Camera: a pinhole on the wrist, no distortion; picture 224 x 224 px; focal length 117.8 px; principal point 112.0 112.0 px. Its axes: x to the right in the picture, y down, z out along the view. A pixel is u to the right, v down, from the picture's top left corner.
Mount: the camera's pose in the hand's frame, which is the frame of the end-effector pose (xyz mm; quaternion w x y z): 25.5 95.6 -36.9 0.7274 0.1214 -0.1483 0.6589
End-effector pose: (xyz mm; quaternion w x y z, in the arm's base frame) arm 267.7 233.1 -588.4 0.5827 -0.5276 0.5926 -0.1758
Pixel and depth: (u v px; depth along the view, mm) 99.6 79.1 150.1
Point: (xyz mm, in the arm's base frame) 357.5 232.8 -659.8
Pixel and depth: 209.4 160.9 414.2
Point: 533.2 645.1 -867.2
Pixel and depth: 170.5 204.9 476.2
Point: 536.6 791.2 -679.7
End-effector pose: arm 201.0 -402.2 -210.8 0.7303 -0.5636 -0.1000 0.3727
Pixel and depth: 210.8 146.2 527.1
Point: -368.9 9.0 -256.8
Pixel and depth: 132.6 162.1 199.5
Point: 36.8 -321.4 -193.4
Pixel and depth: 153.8 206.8 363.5
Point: -233.0 -316.3 -115.5
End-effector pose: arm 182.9 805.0 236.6 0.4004 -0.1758 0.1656 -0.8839
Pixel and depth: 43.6 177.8 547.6
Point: 303.7 1242.0 642.0
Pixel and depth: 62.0 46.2 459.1
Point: -4.7 749.7 683.6
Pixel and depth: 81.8 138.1 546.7
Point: 305.9 987.8 675.8
